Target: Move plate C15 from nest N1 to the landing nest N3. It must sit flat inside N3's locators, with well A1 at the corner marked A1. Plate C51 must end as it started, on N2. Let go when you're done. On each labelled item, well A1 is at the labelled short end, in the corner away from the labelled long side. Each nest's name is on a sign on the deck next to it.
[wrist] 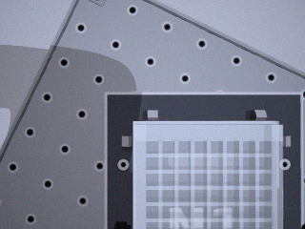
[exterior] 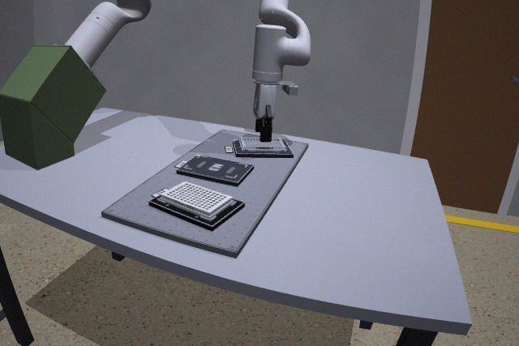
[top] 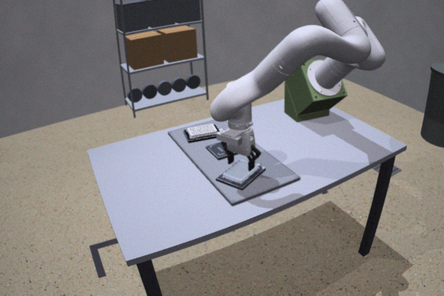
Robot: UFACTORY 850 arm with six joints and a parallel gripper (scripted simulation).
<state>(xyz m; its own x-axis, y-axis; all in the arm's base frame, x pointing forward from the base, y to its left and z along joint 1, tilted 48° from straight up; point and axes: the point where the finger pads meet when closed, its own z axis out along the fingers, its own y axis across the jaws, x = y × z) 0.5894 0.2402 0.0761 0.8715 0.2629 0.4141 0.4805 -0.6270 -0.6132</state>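
The clear well plate is 3 cm below my hand. Round my hand: nest A1 mark (33 cm to the right, 7 cm behind, 4 cm below); then white plate C51 (40 cm to the right, 3 cm below); then nest N3 (21 cm to the right, 5 cm below, 5 cm behind).
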